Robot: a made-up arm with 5 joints. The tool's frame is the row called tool.
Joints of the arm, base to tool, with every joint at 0 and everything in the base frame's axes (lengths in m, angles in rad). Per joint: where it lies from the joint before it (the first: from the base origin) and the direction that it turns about. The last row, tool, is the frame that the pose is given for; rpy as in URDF.
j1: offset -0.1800 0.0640 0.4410 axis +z
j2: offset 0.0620 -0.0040 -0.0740 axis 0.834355 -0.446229 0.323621
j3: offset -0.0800 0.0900 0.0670 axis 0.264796 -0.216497 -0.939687
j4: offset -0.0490 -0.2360 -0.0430 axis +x
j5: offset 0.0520 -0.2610 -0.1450 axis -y
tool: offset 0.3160 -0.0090 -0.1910 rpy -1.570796 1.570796 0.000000
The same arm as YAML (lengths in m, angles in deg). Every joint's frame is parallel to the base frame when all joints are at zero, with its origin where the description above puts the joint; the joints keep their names.
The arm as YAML. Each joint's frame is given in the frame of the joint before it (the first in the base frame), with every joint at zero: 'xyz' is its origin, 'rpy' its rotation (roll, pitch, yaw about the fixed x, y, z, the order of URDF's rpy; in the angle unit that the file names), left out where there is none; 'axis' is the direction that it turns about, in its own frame. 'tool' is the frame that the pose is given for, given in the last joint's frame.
units:
  length: m
  angle: deg
joints:
  - name: j1
    type: revolute
    origin:
      xyz: [-0.18, 0.064, 0.441]
    axis: [0.0, 0.0, 1.0]
  - name: j2
    type: revolute
    origin:
      xyz: [0.062, -0.004, -0.074]
    axis: [0.834385, -0.446192, 0.323594]
  - name: j3
    type: revolute
    origin:
      xyz: [-0.08, 0.09, 0.067]
    axis: [0.264796, -0.216497, -0.939687]
  - name: j4
    type: revolute
    origin:
      xyz: [-0.049, -0.236, -0.043]
    axis: [1.0, 0.0, 0.0]
  - name: j5
    type: revolute
    origin:
      xyz: [0.052, -0.261, -0.145]
    axis: [0.0, -1.0, 0.0]
tool:
  origin:
    xyz: [0.316, -0.009, -0.191]
    rpy: [-90.0, 90.0, 0.0]

